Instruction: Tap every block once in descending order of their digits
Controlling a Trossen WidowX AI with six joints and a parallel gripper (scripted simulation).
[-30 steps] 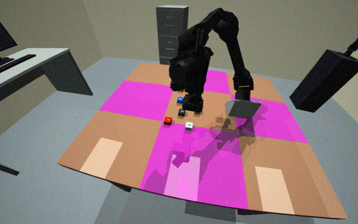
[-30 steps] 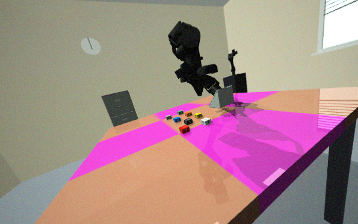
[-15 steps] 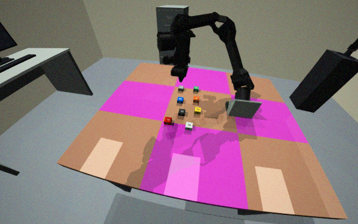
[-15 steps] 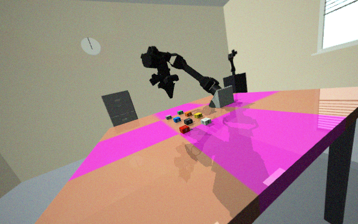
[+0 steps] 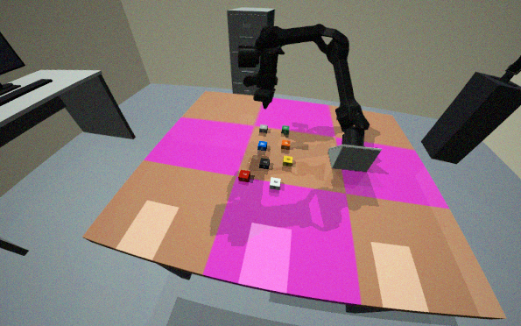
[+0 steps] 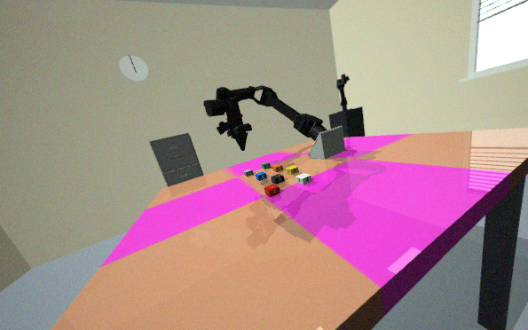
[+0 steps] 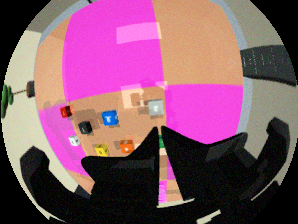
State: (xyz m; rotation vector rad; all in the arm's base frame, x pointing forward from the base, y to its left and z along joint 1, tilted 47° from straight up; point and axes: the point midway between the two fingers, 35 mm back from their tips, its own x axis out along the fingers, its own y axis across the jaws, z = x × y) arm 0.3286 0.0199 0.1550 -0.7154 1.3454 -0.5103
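The grey block is 10 cm below my gripper tip. Round my gripper tip: green block: 9 cm behind, 3 cm to the right, 10 cm below; then orange block: 11 cm behind, 8 cm to the left, 10 cm below; then blue block: 2 cm behind, 11 cm to the left, 10 cm below.
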